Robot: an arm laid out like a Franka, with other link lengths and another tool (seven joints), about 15 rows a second.
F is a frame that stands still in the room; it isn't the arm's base.
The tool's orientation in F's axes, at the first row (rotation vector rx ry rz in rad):
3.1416, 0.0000, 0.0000
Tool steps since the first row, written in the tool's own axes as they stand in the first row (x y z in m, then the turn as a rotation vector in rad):
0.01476, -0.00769, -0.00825, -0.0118, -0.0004, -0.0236
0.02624, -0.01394, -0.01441, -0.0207, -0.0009, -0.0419
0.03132, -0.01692, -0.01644, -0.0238, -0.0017, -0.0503
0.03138, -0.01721, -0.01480, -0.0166, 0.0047, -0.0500
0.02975, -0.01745, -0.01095, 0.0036, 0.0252, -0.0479
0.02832, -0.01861, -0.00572, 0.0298, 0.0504, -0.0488
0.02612, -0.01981, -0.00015, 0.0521, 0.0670, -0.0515
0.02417, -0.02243, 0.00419, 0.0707, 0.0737, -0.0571
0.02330, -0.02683, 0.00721, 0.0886, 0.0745, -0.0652
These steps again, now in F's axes. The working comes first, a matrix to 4 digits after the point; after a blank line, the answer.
The tool's axes in the first row as the columns of a matrix, in F's axes (used below as rounded here):
1.0000, 0.0000, 0.0000
0.0000, -1.0000, 0.0000
0.0000, 0.0000, -1.0000

0.01476, 0.00769, 0.00825, -0.0118, 0.0004, 0.0236
0.02624, 0.01394, 0.01441, -0.0207, 0.0009, 0.0419
0.03132, 0.01692, 0.01644, -0.0238, 0.0017, 0.0503
0.03138, 0.01721, 0.01480, -0.0166, -0.0047, 0.0500
0.02975, 0.01745, 0.01095, 0.0036, -0.0252, 0.0479
0.02832, 0.01861, 0.00572, 0.0298, -0.0504, 0.0488
0.02612, 0.01981, 0.00015, 0.0521, -0.0670, 0.0515
0.02417, 0.02243, -0.00419, 0.0707, -0.0737, 0.0571
0.02330, 0.02683, -0.00721, 0.0886, -0.0745, 0.0652

